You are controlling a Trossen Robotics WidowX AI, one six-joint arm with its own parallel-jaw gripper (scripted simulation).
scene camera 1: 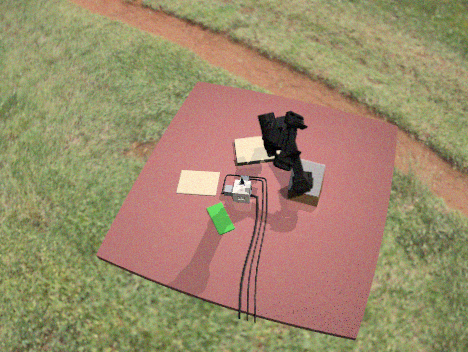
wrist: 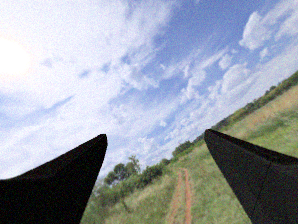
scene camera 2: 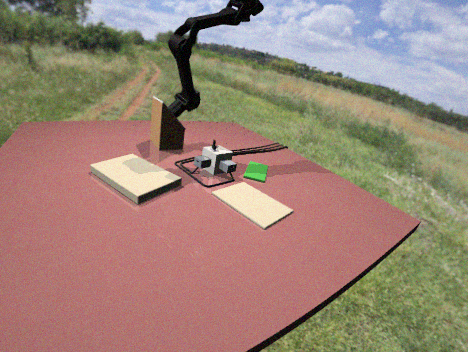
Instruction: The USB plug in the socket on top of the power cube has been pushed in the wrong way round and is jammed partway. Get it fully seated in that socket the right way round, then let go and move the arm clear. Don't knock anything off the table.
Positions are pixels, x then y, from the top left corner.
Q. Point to a thick tan slab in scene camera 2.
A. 139,180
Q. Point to a thin tan sheet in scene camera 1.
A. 205,183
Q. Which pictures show the thin tan sheet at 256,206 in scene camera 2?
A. Scene camera 1 and scene camera 2 only.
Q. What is my gripper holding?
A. Nothing.
